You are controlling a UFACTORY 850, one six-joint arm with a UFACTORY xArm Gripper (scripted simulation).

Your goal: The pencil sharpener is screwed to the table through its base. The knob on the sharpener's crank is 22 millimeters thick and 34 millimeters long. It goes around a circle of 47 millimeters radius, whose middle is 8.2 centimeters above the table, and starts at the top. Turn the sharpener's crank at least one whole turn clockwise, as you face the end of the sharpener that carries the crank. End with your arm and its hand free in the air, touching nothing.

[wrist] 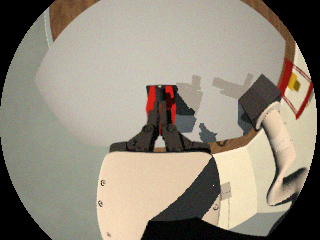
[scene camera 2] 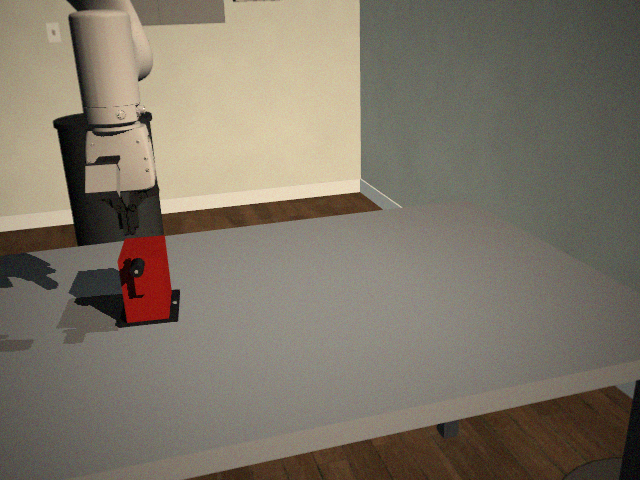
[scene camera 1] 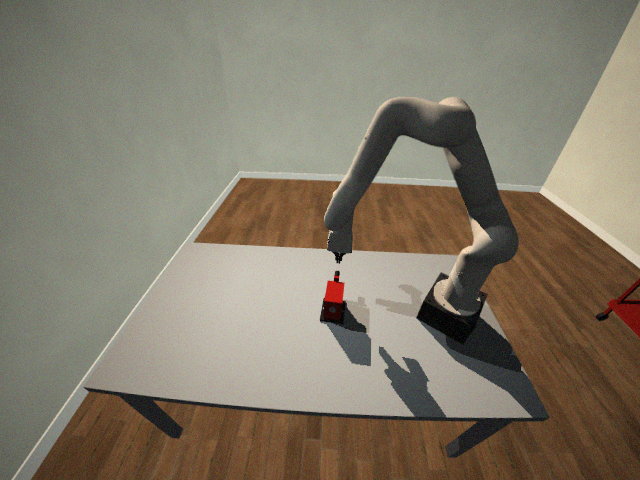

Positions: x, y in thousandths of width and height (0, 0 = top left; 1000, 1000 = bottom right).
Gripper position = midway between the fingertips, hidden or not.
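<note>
The gripper (scene camera 2: 204, 484) can be seen in the scene, and the same gripper (wrist: 502, 452) is visible from the wrist as well.
</note>
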